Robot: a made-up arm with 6 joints.
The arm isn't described. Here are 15 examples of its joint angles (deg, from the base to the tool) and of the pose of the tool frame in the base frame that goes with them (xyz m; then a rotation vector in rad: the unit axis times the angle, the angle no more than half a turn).
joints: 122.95 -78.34 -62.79 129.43 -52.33 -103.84
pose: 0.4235 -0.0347 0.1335 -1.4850 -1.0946 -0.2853
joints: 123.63 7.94 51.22 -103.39 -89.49 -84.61
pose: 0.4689 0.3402 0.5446 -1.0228 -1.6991 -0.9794
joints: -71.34 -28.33 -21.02 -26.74 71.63 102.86
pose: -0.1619 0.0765 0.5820 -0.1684 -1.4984 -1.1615
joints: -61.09 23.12 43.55 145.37 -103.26 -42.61
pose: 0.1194 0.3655 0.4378 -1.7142 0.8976 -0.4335
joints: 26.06 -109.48 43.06 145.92 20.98 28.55
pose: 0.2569 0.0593 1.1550 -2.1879 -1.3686 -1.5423
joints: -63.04 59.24 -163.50 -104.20 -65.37 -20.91
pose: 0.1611 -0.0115 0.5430 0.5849 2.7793 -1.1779
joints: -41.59 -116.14 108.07 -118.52 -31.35 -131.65
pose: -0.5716 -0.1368 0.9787 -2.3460 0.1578 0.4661
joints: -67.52 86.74 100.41 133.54 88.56 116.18
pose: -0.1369 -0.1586 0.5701 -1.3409 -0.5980 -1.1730
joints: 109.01 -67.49 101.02 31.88 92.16 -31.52
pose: 0.6315 -0.1167 0.5716 0.3090 2.5254 -1.5621
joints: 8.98 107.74 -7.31 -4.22 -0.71 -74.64
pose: 0.3292 -0.0136 0.8271 -0.0288 -1.6521 -2.5057
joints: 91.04 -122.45 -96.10 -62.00 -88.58 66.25
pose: 0.3794 -0.1830 0.8157 -2.1871 -0.8759 -1.1403
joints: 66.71 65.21 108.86 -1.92 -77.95 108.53
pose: 0.0078 0.1448 0.6426 1.1811 -0.2255 -0.4971
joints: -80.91 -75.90 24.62 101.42 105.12 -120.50
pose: 0.0691 0.3319 0.5357 0.3664 -2.5374 -0.5941
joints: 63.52 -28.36 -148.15 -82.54 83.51 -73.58
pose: 0.3944 -0.2149 1.1520 0.3456 0.4088 1.6653
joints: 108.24 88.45 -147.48 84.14 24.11 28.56
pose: 0.0352 -0.0978 0.7729 0.9171 1.0491 -1.6592
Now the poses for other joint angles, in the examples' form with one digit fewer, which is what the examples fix.
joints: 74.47 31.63 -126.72 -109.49 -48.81 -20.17
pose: 0.188 -0.005 0.903 1.147 -0.320 0.637
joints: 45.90 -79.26 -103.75 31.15 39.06 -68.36
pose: 0.188 0.214 1.058 -0.541 -0.306 -0.158
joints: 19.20 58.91 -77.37 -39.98 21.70 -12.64
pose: 0.199 0.103 0.895 -0.290 -0.134 -2.866
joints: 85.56 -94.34 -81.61 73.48 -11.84 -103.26
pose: 0.564 0.244 0.570 -0.881 -0.405 -1.080
